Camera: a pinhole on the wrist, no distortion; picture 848 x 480 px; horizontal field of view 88.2 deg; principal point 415.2 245.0 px. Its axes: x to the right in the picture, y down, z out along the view. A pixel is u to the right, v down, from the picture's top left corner.
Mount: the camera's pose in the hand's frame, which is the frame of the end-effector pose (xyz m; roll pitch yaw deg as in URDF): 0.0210 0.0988 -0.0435 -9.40 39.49 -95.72
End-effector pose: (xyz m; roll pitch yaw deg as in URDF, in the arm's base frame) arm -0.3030 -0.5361 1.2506 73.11 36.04 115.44
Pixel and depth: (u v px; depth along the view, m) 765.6 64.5 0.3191
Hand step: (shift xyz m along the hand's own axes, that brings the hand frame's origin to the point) -0.0973 -0.3025 0.0535
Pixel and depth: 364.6 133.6 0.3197
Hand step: -0.0249 -0.0780 0.2337
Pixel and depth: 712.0 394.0 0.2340
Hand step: 0.1112 -0.1726 0.0237
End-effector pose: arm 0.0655 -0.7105 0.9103 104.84 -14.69 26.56
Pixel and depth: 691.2 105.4 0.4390
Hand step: -0.0954 -0.3958 0.1323
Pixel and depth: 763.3 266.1 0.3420
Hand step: 0.0506 -0.3291 0.0418
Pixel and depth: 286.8 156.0 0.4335
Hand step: -0.0133 -0.0816 0.3786
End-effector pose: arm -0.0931 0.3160 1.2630 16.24 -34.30 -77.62
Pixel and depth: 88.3 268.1 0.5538
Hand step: 0.1372 0.0619 0.6376
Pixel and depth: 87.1 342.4 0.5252
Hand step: 0.2198 0.0654 0.5921
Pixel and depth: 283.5 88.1 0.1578
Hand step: -0.0157 0.0339 0.1140
